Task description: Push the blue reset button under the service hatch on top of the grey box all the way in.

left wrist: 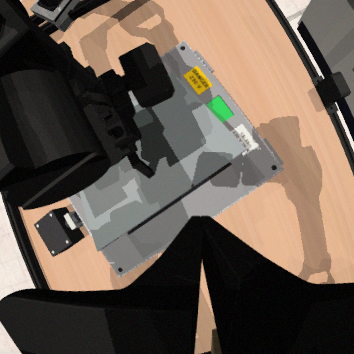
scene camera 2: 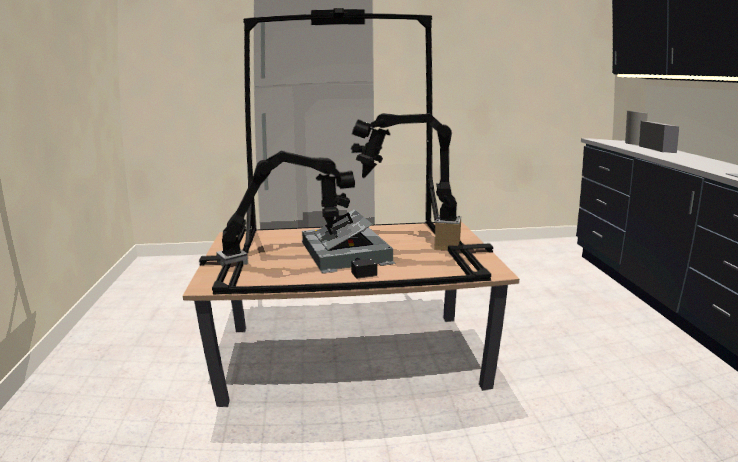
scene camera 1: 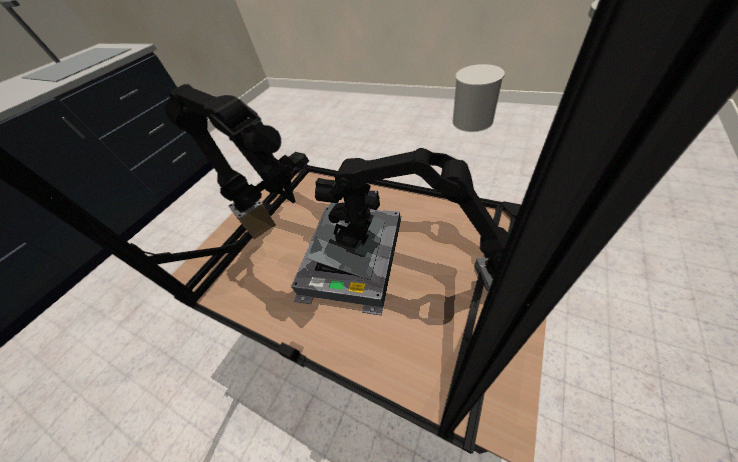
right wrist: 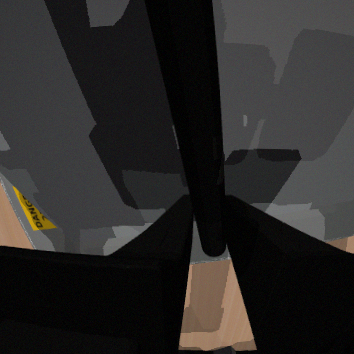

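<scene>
The grey box (scene camera 1: 390, 234) (scene camera 2: 354, 261) (left wrist: 200, 205) lies on the table. Its hatch (scene camera 1: 332, 253) (scene camera 2: 344, 234) (left wrist: 150, 200) (right wrist: 280, 65) is tilted low over the opening, with a narrow dark gap along its free edge. In scene camera 2, a bit of red and yellow (scene camera 2: 351, 241) shows beneath the hatch. The blue button is hidden. My right gripper (scene camera 1: 351, 239) (scene camera 2: 330, 225) (left wrist: 119, 125) (right wrist: 206, 203) is above the hatch, shut on its black handle (right wrist: 200, 125). My left gripper (scene camera 1: 292, 198) (scene camera 2: 366, 174) (left wrist: 199, 223) is shut, empty and high beside the box.
A small black block (scene camera 2: 363, 267) (left wrist: 57, 232) sits beside the box. Yellow (scene camera 1: 356, 287) (left wrist: 198, 80) and green labels (scene camera 1: 337, 285) (left wrist: 220, 108) mark the box's edge strip. Black frame rails (scene camera 2: 348, 285) run along the table (scene camera 1: 348, 348). My right arm reaches over the box.
</scene>
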